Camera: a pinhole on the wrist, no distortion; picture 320 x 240 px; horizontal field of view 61.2 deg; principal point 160.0 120.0 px. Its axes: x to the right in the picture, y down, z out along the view. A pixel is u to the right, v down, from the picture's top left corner.
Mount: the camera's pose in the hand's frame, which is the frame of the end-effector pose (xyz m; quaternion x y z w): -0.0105 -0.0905 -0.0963 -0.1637 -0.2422 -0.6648 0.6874
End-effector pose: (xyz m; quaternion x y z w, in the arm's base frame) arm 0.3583 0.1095 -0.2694 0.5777 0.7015 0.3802 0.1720
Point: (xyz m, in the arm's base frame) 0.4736 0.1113 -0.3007
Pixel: 144.5 123.0
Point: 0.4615 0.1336 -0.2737
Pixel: 119.8 156.2
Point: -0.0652 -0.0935 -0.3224
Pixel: behind the camera
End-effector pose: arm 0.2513 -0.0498 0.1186 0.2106 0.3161 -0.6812 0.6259
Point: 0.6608 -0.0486 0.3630
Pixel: 55.7 44.1
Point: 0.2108 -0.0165 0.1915
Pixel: 234.1 27.4
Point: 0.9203 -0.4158 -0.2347
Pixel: outside the picture
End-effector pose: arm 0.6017 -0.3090 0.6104 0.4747 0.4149 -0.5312 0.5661
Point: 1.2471 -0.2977 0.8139
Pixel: outside the picture
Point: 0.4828 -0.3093 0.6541
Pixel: outside the picture
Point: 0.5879 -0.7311 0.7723
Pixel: 274.7 119.1
